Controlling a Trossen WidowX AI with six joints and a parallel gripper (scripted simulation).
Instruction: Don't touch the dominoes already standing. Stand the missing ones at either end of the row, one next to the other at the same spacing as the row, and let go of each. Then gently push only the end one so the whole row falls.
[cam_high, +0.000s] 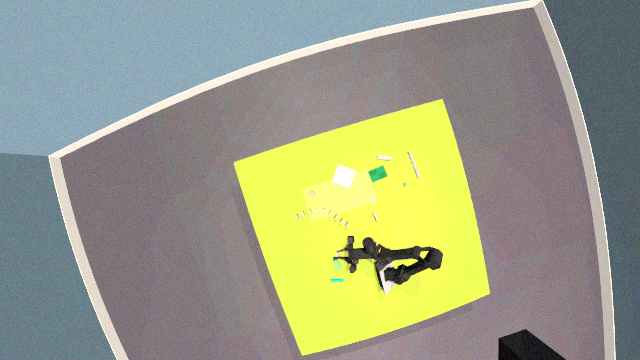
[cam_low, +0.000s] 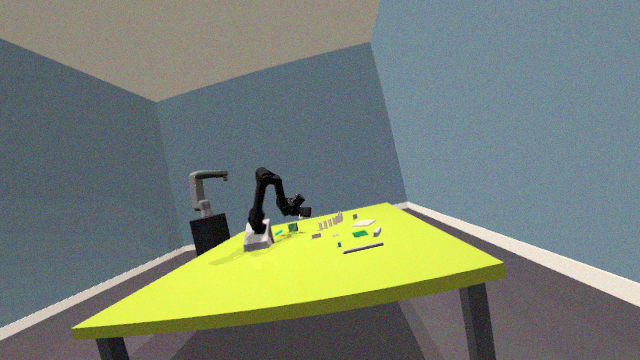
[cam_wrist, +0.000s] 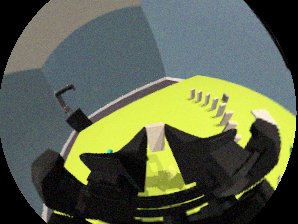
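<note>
Now: the green block 8 cm behind my gripper tip and 9 cm below it. Round my gripper tip: green tile 38 cm ahead, 31 cm to the right, 11 cm below; white square tile 40 cm ahead, 12 cm to the right, 11 cm below; cyan bar 20 cm behind, 2 cm to the left, 11 cm below.
</note>
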